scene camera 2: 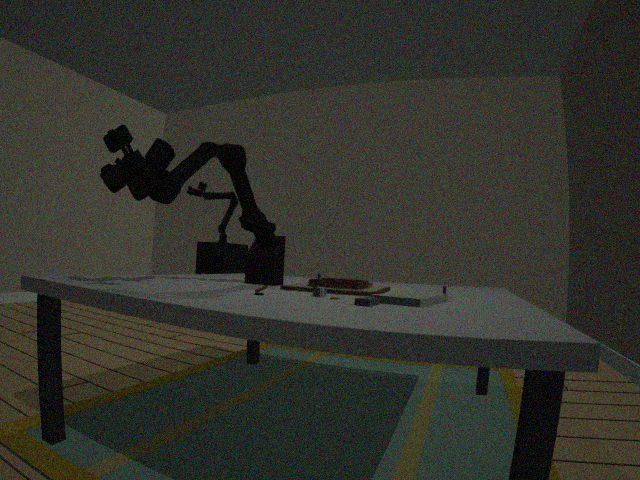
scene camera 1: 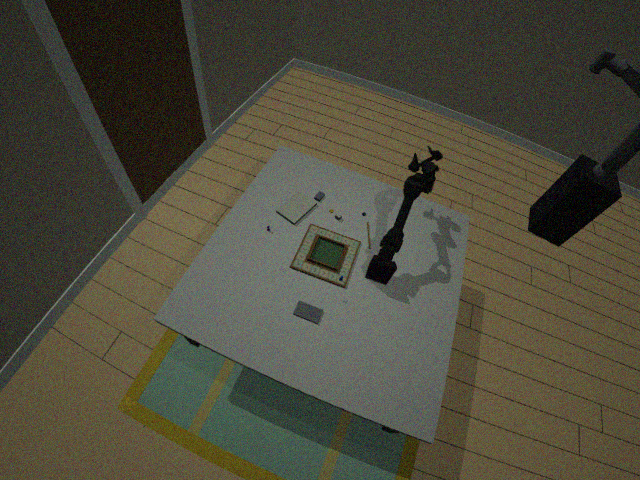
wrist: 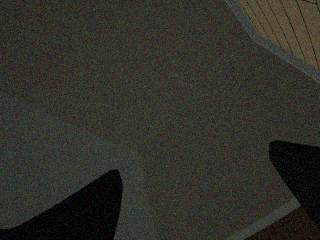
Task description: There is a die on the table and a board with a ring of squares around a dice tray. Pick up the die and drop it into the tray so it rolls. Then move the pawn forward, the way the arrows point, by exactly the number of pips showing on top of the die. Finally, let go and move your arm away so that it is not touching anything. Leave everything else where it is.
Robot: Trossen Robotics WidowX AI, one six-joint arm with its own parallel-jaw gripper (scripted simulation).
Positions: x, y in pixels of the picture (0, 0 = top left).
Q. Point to a notepad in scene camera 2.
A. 413, 299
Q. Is my gripper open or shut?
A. Open.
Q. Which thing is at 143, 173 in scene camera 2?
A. My gripper.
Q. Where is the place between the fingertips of my gripper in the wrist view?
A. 196, 165
